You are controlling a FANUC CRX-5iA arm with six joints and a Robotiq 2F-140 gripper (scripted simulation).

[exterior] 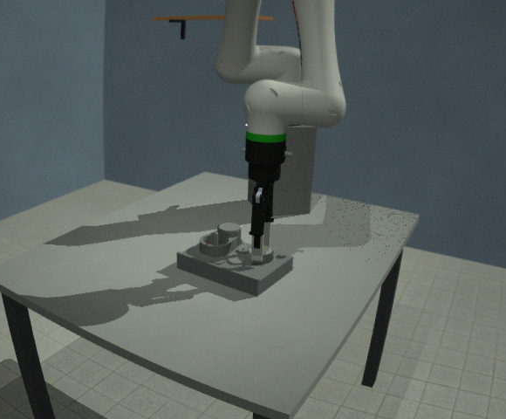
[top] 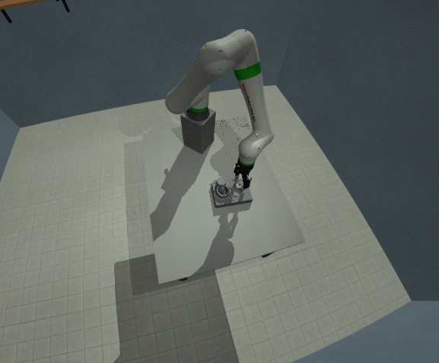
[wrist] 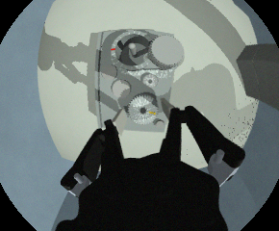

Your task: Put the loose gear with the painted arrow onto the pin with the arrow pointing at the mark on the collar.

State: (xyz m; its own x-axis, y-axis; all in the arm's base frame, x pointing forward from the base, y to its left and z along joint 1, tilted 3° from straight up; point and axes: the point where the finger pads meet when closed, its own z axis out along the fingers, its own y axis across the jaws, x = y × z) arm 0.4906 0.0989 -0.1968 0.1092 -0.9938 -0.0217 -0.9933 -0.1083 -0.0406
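My hand is 30 mm above the gear.
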